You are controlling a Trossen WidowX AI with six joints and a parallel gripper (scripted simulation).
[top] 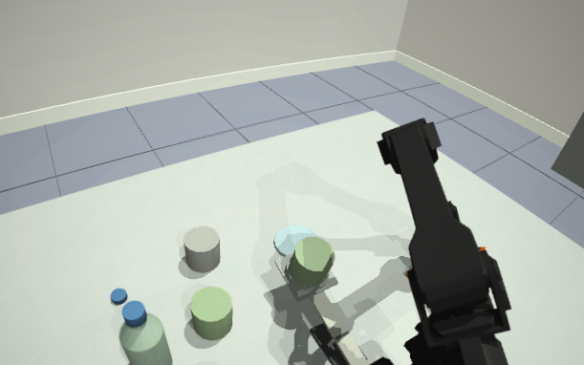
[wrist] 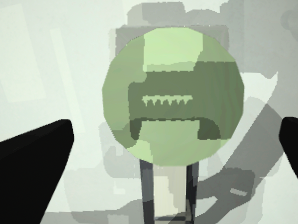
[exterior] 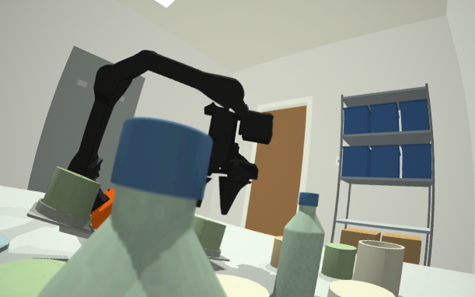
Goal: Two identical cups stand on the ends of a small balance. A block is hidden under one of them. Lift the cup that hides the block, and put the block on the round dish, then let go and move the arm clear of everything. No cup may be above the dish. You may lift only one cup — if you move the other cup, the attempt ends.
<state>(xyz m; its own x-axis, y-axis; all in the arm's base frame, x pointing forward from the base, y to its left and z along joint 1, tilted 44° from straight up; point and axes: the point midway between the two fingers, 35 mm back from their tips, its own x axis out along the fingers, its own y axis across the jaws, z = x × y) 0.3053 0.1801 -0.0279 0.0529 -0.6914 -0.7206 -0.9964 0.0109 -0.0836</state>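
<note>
Now: the pale grey block 70 mm below my gripper tip. From my gripper tip the other things lie so: grey cup: 110 mm ahead, 450 mm to the right, 70 mm below; then blue cap: 300 mm ahead, 420 mm to the right, 110 mm below; then pale blue round dish: 80 mm behind, 380 mm to the right, 110 mm below.
</note>
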